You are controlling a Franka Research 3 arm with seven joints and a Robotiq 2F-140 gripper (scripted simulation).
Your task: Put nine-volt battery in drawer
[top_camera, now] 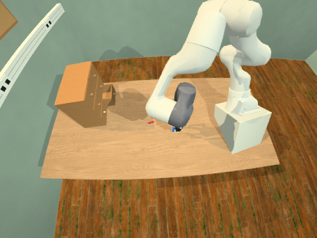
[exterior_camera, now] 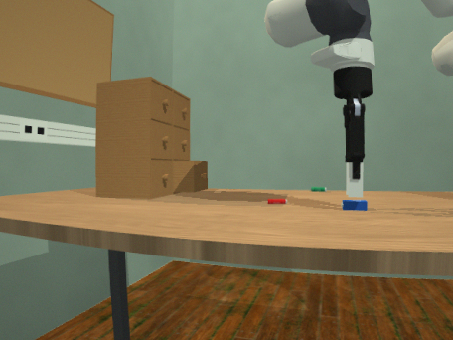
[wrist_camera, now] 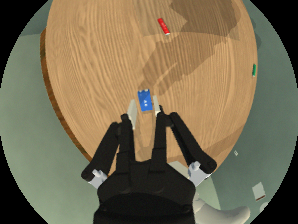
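The nine-volt battery lies 5 cm below my hand and 1 cm ahead of it. From my hand the other things lie so: red cylinder 16 cm ahead, 7 cm to the right, 5 cm below; then green cylinder 42 cm to the right, 8 cm ahead, 5 cm below.
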